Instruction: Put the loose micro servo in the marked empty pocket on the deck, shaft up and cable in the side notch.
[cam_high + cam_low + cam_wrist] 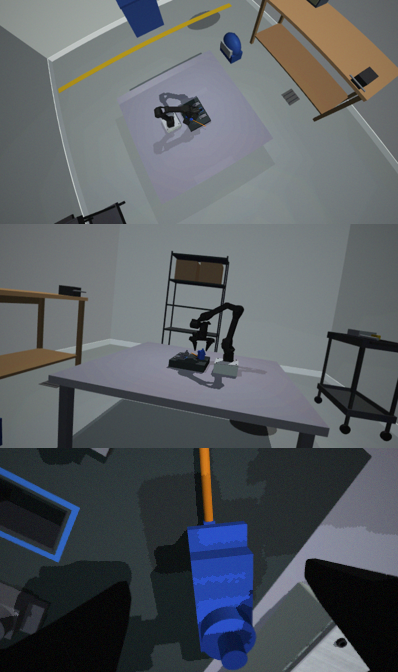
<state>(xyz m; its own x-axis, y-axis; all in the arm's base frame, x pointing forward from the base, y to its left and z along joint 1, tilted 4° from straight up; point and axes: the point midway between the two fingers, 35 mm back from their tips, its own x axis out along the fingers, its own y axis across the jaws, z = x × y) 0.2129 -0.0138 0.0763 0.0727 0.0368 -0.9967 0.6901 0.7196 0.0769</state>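
The dark robot deck is 8 cm below my gripper tip, 4 cm to the left of it and 1 cm ahead of it.
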